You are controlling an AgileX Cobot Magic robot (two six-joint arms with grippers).
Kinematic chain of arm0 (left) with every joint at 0, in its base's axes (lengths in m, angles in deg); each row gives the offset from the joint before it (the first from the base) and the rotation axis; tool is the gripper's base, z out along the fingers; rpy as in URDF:
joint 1: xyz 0 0 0.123 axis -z
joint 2: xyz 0 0 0 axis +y
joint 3: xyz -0.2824 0 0.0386 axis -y
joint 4: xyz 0.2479 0 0.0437 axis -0.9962 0 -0.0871
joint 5: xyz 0 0 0 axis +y
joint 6: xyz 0.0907 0 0.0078 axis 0.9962 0 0.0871
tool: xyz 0 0 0 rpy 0 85 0
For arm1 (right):
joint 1: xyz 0 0 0.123 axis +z
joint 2: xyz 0 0 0 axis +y
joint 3: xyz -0.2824 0 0.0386 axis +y
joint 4: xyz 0.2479 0 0.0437 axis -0.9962 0 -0.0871
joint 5: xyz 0 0 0 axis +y
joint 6: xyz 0.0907 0 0.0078 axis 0.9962 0 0.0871
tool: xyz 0 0 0 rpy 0 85 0
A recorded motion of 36 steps. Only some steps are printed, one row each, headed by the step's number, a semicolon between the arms.
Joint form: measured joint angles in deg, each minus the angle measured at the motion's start. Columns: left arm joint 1, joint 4, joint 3, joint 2, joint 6, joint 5; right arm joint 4, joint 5, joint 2, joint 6, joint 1, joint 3.
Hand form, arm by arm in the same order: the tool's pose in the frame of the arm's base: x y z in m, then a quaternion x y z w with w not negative. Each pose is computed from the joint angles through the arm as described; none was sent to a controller.
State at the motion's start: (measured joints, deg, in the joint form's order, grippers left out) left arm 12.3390 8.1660 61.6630 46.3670 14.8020 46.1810; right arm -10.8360 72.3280 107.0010 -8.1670 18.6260 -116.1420
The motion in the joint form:
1: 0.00 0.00 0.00 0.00 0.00 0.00; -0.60 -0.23 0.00 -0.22 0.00 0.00
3: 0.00 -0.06 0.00 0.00 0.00 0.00; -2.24 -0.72 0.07 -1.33 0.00 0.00
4: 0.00 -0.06 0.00 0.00 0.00 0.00; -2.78 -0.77 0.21 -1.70 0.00 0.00
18: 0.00 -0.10 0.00 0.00 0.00 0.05; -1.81 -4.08 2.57 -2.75 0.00 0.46
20: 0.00 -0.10 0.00 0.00 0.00 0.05; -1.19 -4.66 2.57 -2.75 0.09 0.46
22: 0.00 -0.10 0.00 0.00 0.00 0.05; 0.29 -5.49 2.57 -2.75 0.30 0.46
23: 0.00 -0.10 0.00 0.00 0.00 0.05; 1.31 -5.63 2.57 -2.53 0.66 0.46
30: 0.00 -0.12 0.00 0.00 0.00 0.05; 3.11 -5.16 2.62 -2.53 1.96 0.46
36: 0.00 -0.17 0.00 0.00 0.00 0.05; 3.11 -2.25 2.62 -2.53 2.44 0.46
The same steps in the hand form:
1: 0.1370 -0.0395 0.4223 0.18425 0.82517 -0.05832 0.53080; 0.3784 0.1457 0.3887 -0.22018 0.93069 0.12369 0.26464
3: 0.1370 -0.0395 0.4223 0.18436 0.82517 -0.05781 0.53081; 0.3784 0.1482 0.3892 -0.22759 0.92636 0.13552 0.26776
4: 0.1370 -0.0395 0.4223 0.18436 0.82517 -0.05781 0.53081; 0.3788 0.1491 0.3884 -0.23015 0.92541 0.13925 0.26695
18: 0.1370 -0.0394 0.4223 0.18452 0.82540 -0.05748 0.53044; 0.3937 0.1522 0.3715 -0.23318 0.92442 0.12831 0.27314
20: 0.1370 -0.0394 0.4223 0.18452 0.82540 -0.05748 0.53044; 0.3945 0.1522 0.3718 -0.23366 0.92340 0.12347 0.27838
22: 0.1370 -0.0394 0.4223 0.18452 0.82540 -0.05748 0.53044; 0.3958 0.1519 0.3721 -0.23570 0.92196 0.11166 0.28630
23: 0.1370 -0.0394 0.4223 0.18452 0.82540 -0.05748 0.53044; 0.3956 0.1531 0.3720 -0.23773 0.92183 0.10441 0.28778
30: 0.1370 -0.0394 0.4223 0.18455 0.82540 -0.05731 0.53045; 0.3926 0.1595 0.3708 -0.25067 0.92092 0.09184 0.28396
36: 0.1370 -0.0393 0.4222 0.18465 0.82540 -0.05688 0.53045; 0.3875 0.1616 0.3683 -0.25810 0.92621 0.09098 0.25933

